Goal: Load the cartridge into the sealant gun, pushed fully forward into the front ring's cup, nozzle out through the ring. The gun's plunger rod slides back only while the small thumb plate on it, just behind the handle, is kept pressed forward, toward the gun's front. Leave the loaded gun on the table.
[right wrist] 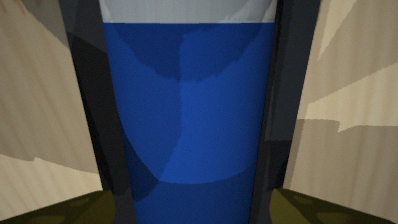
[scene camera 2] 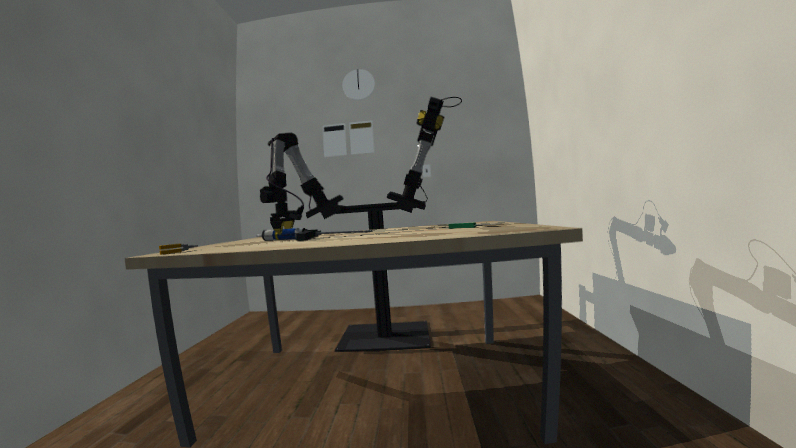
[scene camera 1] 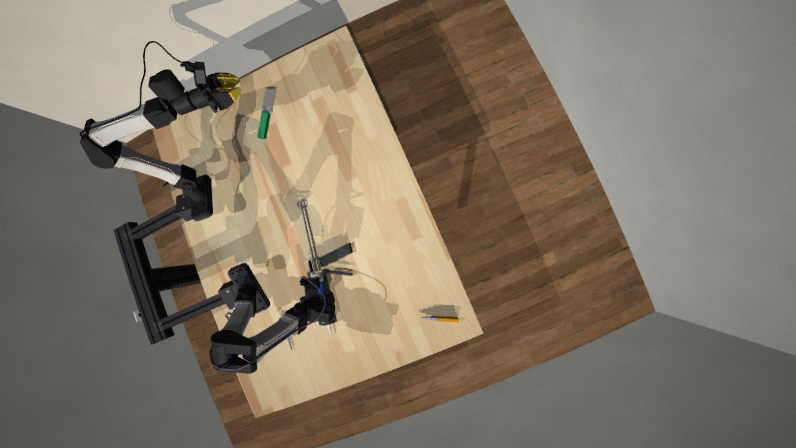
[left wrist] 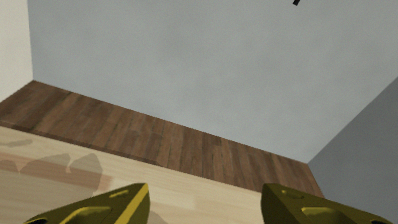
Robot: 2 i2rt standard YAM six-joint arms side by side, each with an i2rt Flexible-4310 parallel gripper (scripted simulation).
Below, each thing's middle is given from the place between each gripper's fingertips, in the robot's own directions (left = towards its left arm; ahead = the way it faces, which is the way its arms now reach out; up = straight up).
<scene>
I see my right gripper 10 mm past the cartridge (right wrist: 190, 90), 20 mm to the left of it and 10 mm above it.
The cartridge is 27 cm behind my left hand (scene camera 1: 240, 84), 70 cm to the right of it and 43 cm below it.
</scene>
